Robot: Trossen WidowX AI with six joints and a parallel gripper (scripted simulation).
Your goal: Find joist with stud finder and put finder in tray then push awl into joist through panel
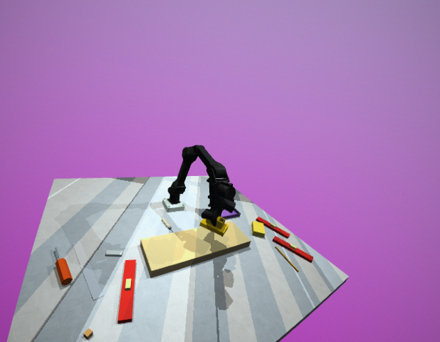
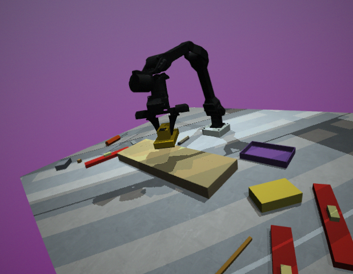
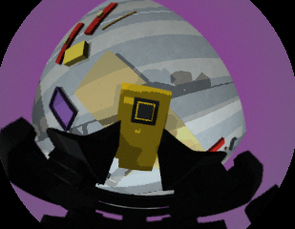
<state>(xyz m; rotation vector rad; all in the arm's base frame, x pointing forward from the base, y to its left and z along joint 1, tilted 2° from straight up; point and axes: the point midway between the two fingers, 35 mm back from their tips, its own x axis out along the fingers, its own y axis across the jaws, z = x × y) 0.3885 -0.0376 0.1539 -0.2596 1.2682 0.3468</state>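
The purple tray is 190 mm behind my gripper tip, 310 mm to the left of it and 130 mm below it. Round my gripper tip: yellow stud finder (10 mm ahead, 20 mm above); yellow block (50 mm ahead, 360 mm to the left, 130 mm below); awl (230 mm behind, 100 mm to the right, 140 mm below).
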